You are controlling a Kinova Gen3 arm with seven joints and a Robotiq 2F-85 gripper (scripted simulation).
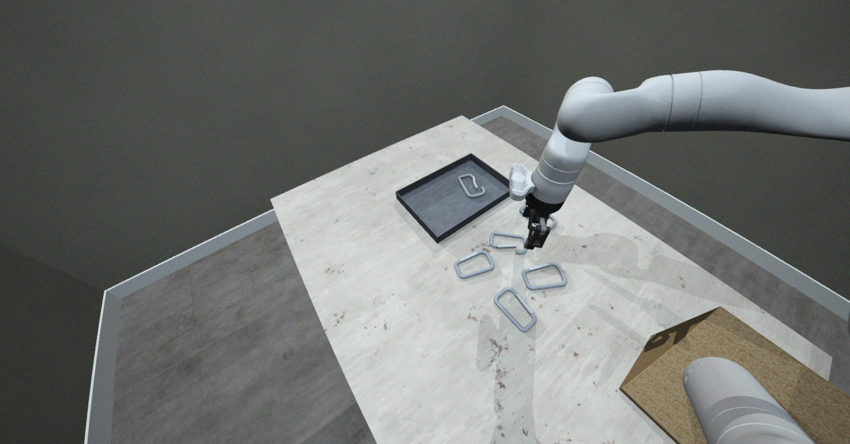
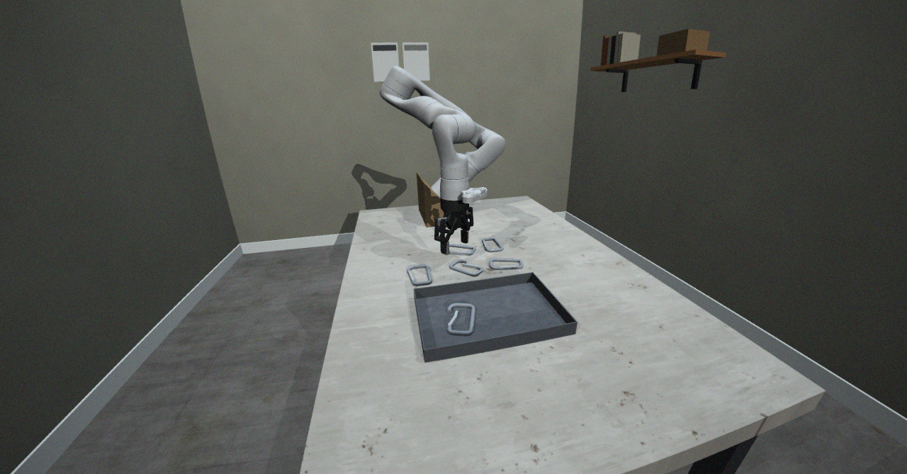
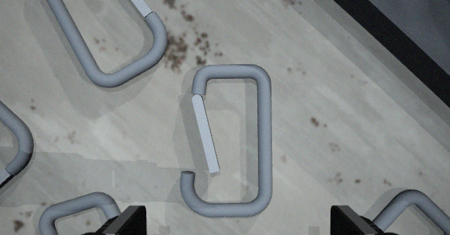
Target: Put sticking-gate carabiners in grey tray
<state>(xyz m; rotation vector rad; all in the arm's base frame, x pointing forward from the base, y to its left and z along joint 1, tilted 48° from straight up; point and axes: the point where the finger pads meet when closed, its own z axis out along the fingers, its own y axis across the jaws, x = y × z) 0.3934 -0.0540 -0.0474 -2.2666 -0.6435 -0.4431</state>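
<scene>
Now: hand 23 cm short of the grey tray, 1 cm to the left of it and 5 cm above it.
</scene>
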